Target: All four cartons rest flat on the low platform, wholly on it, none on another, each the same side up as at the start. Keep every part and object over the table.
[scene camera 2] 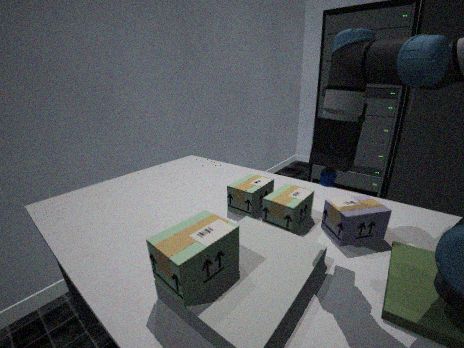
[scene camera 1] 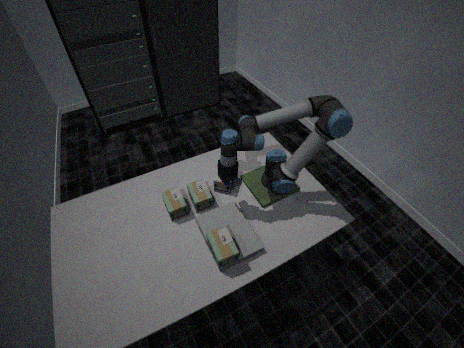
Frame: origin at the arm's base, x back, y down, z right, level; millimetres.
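Seen in the pictures: hand at its tool point: [scene camera 2: 326, 183] [scene camera 1: 227, 182].
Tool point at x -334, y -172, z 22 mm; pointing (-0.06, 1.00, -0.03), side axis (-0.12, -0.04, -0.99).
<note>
A point is followed by its place in that frame.
The low platform [scene camera 1: 226, 215] @(x -397, y -25, z -67 mm) [scene camera 2: 285, 262] @(x -375, y -25, z -111 mm) is pale grey. One green carton [scene camera 1: 222, 245] @(x -531, y -120, z -242 mm) [scene camera 2: 195, 257] @(x -481, y -114, z -277 mm) sits upright at its near end, close to the left edge; I cannot tell whether it is wholly on. A second green carton [scene camera 1: 201, 195] @(x -459, y -72, z 93 mm) [scene camera 2: 288, 207] @(x -430, y -69, z 53 mm) stands on the table just behind the platform's far end. A third green carton [scene camera 1: 175, 203] @(x -605, y -72, z 123 mm) [scene camera 2: 250, 195] @(x -564, y -62, z 80 mm) stands on the table left of it. A purple carton [scene camera 1: 221, 187] @(x -317, y -30, z 111 mm) [scene camera 2: 356, 220] @(x -254, y -56, z 98 mm) stands on the table at the right, partly hidden in scene camera 1. My suction gripper [scene camera 1: 229, 185] @(x -334, y -172, z 23 mm) [scene camera 2: 328, 178] is open, above and near the purple carton, holding nothing.
A green mat [scene camera 1: 256, 187] @(x -121, y 5, z 17 mm) [scene camera 2: 407, 280] @(x -127, y 4, z -5 mm) lies under the arm's base [scene camera 1: 280, 186], right of the platform. The white table [scene camera 1: 115, 250] @(x -989, y 23, z 88 mm) [scene camera 2: 125, 215] @(x -942, y 23, z -133 mm) has its edges in view. Dark server racks [scene camera 1: 117, 65] stand on the floor behind it.
</note>
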